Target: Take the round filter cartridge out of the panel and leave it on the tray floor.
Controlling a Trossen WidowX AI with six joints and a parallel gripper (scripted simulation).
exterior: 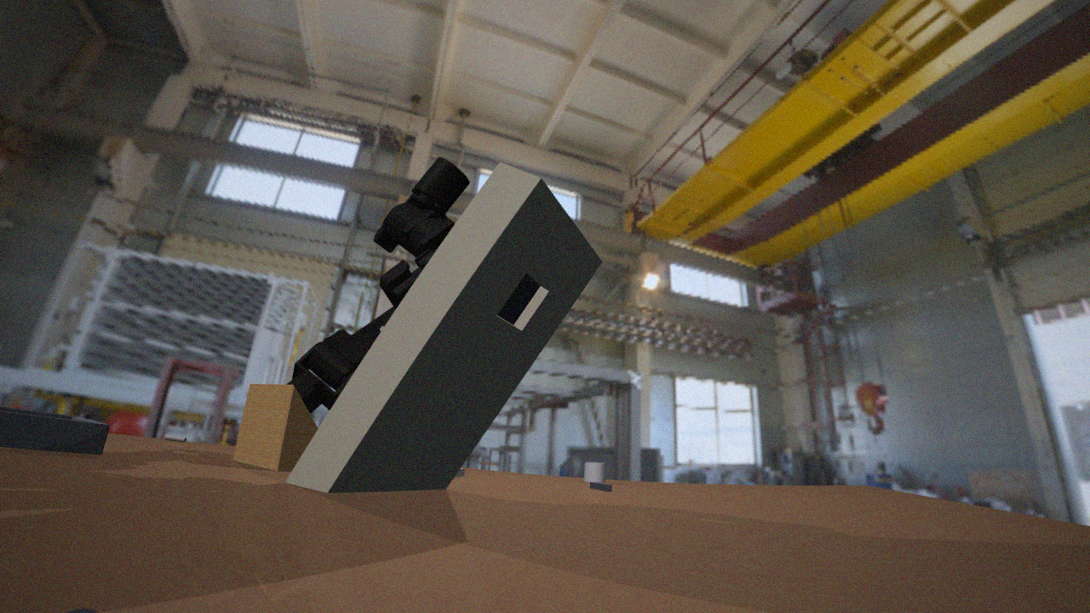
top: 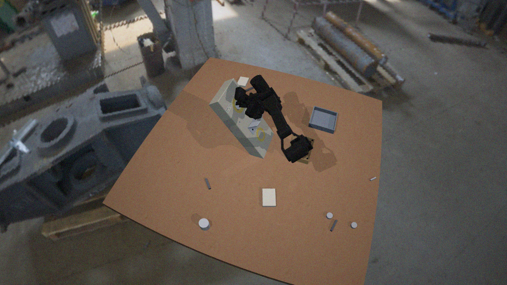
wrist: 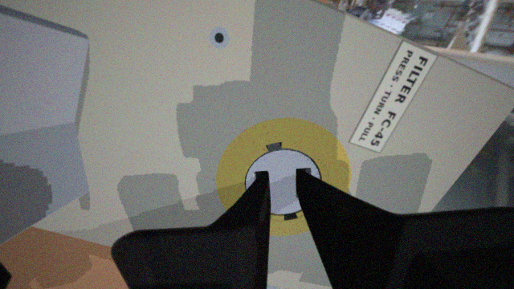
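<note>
Now: the round grey filter cartridge 1 cm ahead of my gripper tip and 1 cm below it. From my gripper tip the other things lie so: grey flap: 9 cm behind, 9 cm below; then beige service panel: 4 cm behind, 8 cm below; then grey tray: 42 cm behind, 28 cm to the right, 23 cm below.
</note>
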